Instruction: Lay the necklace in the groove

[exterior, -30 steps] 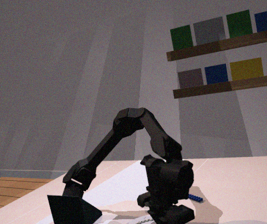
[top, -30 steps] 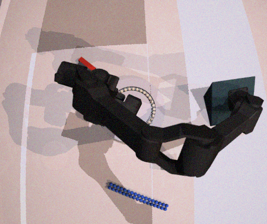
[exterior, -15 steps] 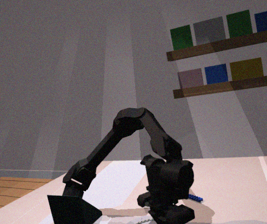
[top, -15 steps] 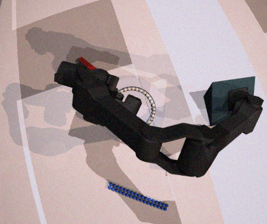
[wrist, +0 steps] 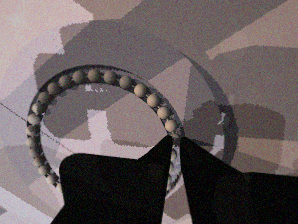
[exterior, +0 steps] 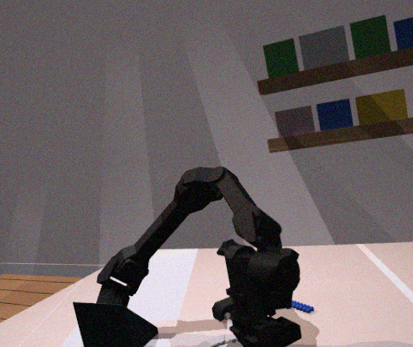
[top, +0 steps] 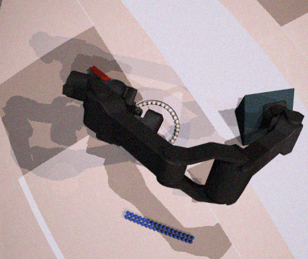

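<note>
The round bead board is 60 mm behind my gripper tip, 20 mm to the left of it and 10 mm below it. The rest, counted from my gripper tip: small beige cube: 140 mm behind, 210 mm to the left; grey block: 50 mm ahead, 140 mm to the right, 10 mm below.
</note>
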